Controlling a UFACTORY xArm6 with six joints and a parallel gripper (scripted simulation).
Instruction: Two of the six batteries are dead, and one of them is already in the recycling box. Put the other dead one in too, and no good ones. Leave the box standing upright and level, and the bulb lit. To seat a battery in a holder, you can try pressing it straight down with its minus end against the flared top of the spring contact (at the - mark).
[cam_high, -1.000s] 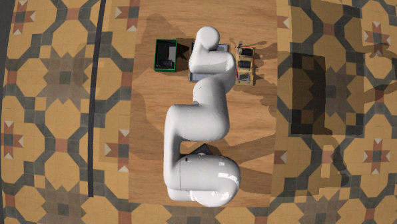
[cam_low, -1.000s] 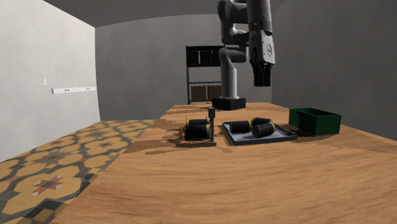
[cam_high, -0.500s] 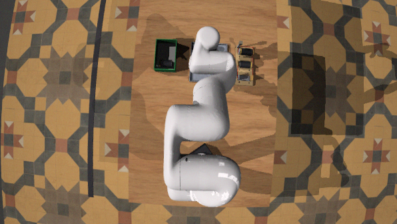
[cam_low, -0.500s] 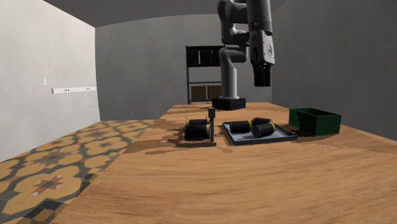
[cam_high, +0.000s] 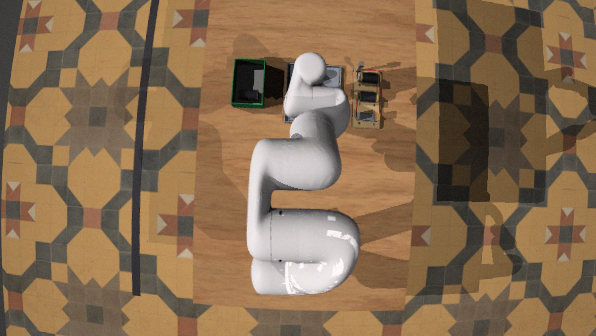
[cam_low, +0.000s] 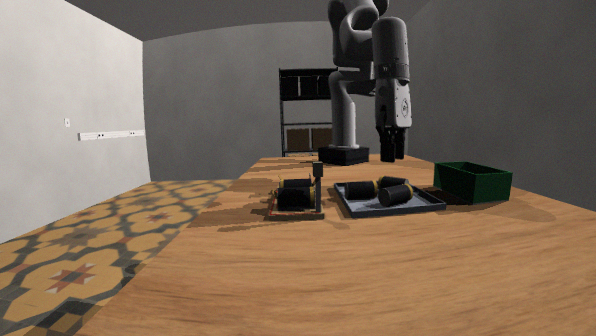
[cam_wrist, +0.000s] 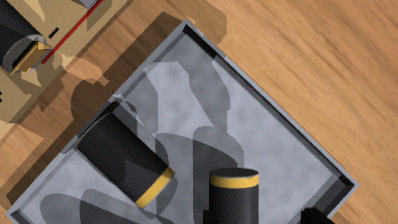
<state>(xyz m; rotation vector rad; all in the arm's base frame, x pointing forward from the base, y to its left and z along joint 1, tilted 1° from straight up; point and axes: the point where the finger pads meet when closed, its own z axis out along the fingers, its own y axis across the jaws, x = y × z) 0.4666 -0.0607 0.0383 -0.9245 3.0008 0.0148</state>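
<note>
Now: the grey tray 20 mm ahead of my hand, 40 mm to the right of it and 90 mm below it. The rest, counted from my hand: green recycling box (80 mm ahead, 170 mm to the left, 80 mm below).
</note>
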